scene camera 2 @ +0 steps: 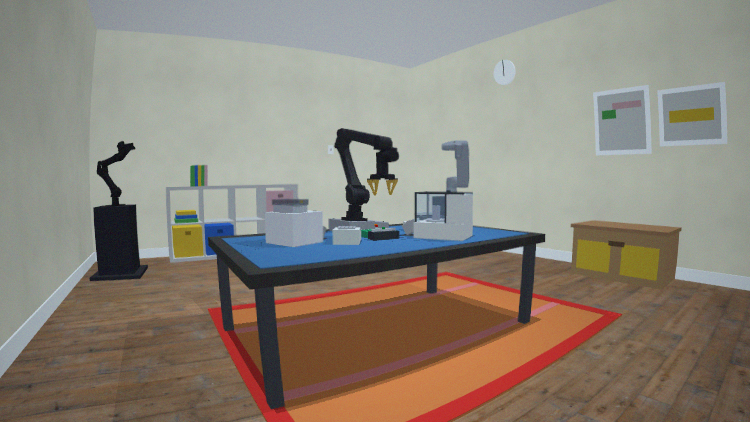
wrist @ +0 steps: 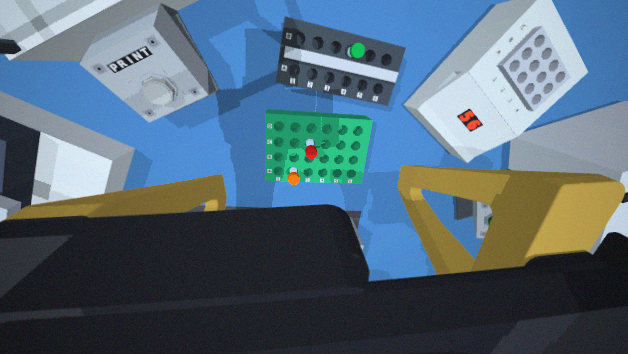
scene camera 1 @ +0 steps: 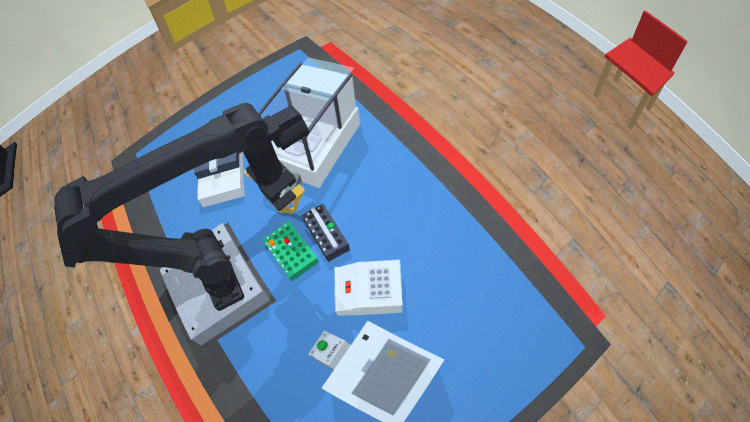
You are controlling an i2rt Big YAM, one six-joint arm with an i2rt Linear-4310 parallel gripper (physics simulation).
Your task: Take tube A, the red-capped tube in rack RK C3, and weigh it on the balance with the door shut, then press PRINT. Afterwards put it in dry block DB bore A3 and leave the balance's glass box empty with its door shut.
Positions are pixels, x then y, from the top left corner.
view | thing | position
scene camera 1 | my gripper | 280, 197
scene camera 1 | balance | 331, 124
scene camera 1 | white and black box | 220, 180
